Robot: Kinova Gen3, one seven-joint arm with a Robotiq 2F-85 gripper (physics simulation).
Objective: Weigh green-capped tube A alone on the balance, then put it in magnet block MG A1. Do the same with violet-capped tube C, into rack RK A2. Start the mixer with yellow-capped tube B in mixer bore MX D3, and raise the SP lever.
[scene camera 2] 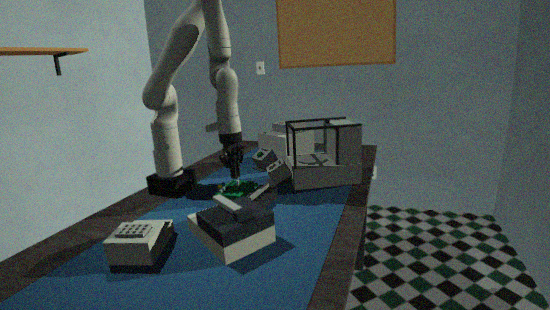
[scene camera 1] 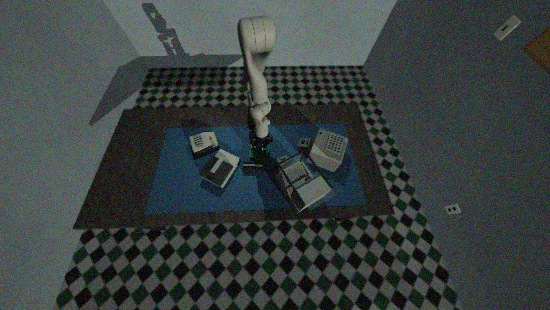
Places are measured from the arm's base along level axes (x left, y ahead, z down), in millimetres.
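Pixels of known places: gripper, fingertip midpoint: (scene camera 2: 235, 177) (scene camera 1: 262, 147); arm's base, link origin: (scene camera 2: 170, 173).
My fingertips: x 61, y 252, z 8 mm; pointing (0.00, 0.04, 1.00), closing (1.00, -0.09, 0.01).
For each thing: its top centre in the pictures, then the offset to it from my fingertips. "spot": a spot on its surface instead.
- green rack, top centre: (scene camera 2: 235, 187) (scene camera 1: 259, 150) dx -21, dy +8, dz +25 mm
- white box with a hole grid, top centre: (scene camera 2: 138, 223) (scene camera 1: 202, 139) dx -378, dy -25, dz -15 mm
- dark-topped device with a pale bar, top centre: (scene camera 2: 225, 199) (scene camera 1: 217, 162) dx -239, dy +142, dz -47 mm
- long narrow block, top centre: (scene camera 2: 259, 189) (scene camera 1: 253, 164) dx -47, dy +120, dz +7 mm
- large white gridded device, surface spot: (scene camera 1: 327, 150) spot: dx +369, dy +58, dz -112 mm
My gripper (scene camera 1: 259, 146) (scene camera 2: 236, 176) points down over the green rack (scene camera 1: 254, 152) (scene camera 2: 240, 188). It is shut on a thin tube whose cap colour is hidden. The tube's lower end is at the rack; I cannot tell whether it sits in a hole. The balance (scene camera 1: 314, 192) (scene camera 2: 327, 177), with a dark-framed shield, stands right of the gripper. A small block (scene camera 1: 304, 143) (scene camera 2: 263, 157) with a green spot on top stands behind the balance. Another small block (scene camera 2: 278, 171) is beside the balance. Labels, the other tube caps and the SP lever cannot be made out.
A white box with a hole grid (scene camera 1: 203, 142) (scene camera 2: 131, 246) and a dark-topped device with a pale bar (scene camera 1: 216, 174) (scene camera 2: 240, 225) stand at the left in scene camera 1. A long narrow block (scene camera 1: 253, 165) lies before the rack. A large white gridded device (scene camera 1: 327, 150) stands at the right.
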